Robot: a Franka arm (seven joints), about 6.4 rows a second.
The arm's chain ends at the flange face. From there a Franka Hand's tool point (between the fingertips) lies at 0.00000 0.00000 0.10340 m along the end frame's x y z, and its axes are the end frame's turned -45 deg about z.
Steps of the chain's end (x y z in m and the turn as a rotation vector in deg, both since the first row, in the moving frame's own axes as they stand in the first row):
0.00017 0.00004 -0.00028 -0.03 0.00 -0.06
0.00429 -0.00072 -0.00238 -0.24 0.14 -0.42
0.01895 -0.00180 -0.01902 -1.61 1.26 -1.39
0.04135 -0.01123 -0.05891 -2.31 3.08 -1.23
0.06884 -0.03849 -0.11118 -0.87 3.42 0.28
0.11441 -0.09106 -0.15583 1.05 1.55 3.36
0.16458 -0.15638 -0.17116 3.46 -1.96 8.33
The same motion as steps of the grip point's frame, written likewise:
0.00005 0.00019 -0.00028 -0.02 -0.02 -0.06
0.00342 0.00301 -0.00238 -0.27 -0.07 -0.42
0.01427 0.01579 -0.01909 -2.03 -0.25 -1.39
0.03824 0.02816 -0.05914 -3.81 0.54 -1.23
0.07913 0.02694 -0.11138 -3.03 1.80 0.28
0.14859 0.01725 -0.15589 -0.35 1.84 3.36
0.22936 -0.00095 -0.17141 3.83 1.06 8.33

